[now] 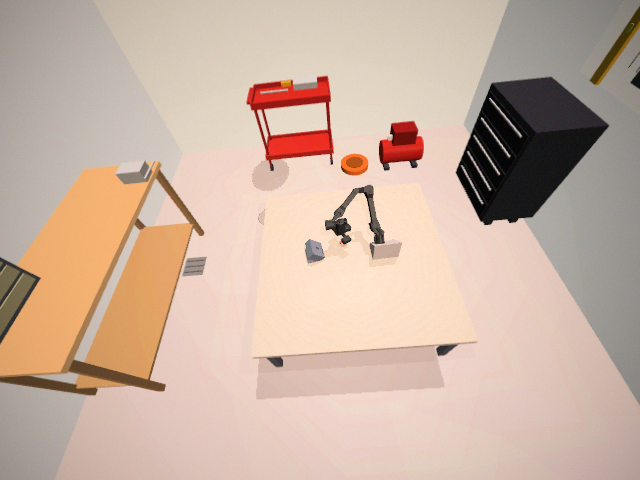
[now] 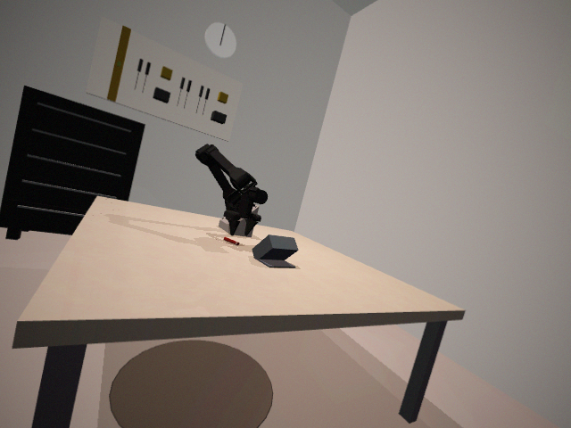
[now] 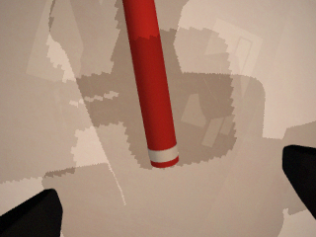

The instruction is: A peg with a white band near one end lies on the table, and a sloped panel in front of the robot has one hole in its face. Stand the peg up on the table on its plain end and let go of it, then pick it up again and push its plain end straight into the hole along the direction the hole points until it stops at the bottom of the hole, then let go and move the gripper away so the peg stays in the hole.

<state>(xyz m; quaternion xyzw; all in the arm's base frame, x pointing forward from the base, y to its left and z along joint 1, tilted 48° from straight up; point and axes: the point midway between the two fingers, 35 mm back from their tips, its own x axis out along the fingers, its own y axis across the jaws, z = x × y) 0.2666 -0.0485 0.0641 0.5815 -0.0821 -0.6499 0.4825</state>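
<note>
Now: gripper tip 10 mm past the red peg, 10 mm to the left of it and 30 mm above it. From my gripper tip the other things lie so: sloped panel: 180 mm ahead, 90 mm to the left, 10 mm above.
</note>
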